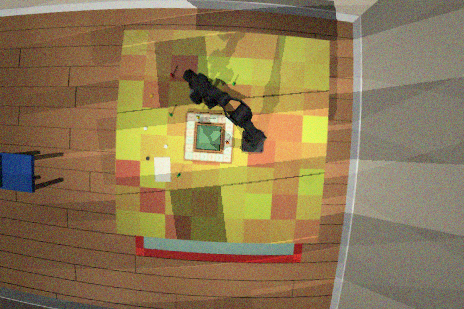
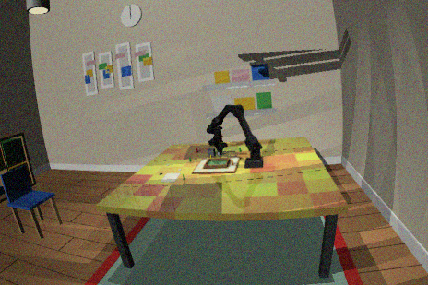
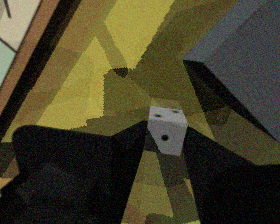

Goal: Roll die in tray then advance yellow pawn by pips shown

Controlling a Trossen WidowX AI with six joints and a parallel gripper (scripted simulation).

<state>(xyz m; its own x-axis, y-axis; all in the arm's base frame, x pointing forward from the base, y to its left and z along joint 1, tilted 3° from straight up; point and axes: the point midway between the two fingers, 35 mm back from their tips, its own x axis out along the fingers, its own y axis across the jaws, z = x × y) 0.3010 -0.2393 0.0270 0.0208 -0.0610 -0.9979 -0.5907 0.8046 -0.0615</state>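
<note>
Right now the yellow pawn is 14 cm to the left of my gripper tip, 4 cm ahead of it and 2 cm above it. Also, from my gripper tip: red pawn (22 cm ahead, 10 cm to the right); then grey block (7 cm ahead, 1 cm above); then white die (right at my gripper tip).
</note>
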